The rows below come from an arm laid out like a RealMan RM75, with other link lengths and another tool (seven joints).
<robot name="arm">
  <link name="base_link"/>
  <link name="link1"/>
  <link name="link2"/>
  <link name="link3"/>
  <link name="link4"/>
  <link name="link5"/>
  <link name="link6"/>
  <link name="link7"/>
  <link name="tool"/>
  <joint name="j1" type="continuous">
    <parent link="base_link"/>
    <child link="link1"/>
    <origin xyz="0 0 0.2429"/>
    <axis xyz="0 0 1"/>
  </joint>
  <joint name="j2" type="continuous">
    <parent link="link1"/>
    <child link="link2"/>
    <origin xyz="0 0 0" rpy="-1.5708 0 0"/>
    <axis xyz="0 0 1"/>
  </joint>
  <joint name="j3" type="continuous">
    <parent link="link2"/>
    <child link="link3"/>
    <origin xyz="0 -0.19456 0" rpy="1.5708 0 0"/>
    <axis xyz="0 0 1"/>
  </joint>
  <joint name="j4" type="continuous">
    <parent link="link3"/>
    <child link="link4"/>
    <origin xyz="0 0 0" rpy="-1.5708 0 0"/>
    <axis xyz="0 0 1"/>
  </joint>
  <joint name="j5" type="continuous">
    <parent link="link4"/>
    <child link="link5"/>
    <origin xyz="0 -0.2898 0" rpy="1.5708 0 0"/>
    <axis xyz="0 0 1"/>
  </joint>
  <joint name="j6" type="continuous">
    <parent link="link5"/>
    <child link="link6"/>
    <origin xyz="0 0 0" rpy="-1.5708 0 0"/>
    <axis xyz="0 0 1"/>
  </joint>
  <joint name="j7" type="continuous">
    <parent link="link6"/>
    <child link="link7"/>
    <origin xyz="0 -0.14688 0" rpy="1.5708 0 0"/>
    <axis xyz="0 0 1"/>
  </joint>
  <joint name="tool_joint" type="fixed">
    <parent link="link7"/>
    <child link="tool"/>
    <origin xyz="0.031 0.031 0.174" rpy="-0.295 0 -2.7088"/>
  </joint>
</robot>
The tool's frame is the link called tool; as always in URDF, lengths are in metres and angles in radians. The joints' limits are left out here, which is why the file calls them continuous.
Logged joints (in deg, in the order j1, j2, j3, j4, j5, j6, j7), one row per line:
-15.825 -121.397 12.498 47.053 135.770 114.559 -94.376
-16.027 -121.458 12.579 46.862 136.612 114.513 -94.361
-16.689 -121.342 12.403 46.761 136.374 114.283 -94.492
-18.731 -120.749 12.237 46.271 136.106 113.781 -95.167
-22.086 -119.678 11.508 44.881 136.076 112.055 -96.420
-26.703 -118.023 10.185 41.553 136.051 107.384 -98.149
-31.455 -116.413 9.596 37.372 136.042 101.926 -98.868
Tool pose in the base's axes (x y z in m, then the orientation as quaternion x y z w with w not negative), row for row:
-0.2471 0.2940 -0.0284 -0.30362 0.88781 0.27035 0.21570
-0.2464 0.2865 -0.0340 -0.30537 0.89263 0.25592 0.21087
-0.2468 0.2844 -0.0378 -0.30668 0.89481 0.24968 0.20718
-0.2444 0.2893 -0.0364 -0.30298 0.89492 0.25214 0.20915
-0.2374 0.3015 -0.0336 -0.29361 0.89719 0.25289 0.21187
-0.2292 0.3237 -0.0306 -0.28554 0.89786 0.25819 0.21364
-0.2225 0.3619 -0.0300 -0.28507 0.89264 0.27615 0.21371
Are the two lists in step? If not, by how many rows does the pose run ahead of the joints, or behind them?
The pose runs 1 row behind the joints: the pose in row i belongs to the joints in row i - 1.
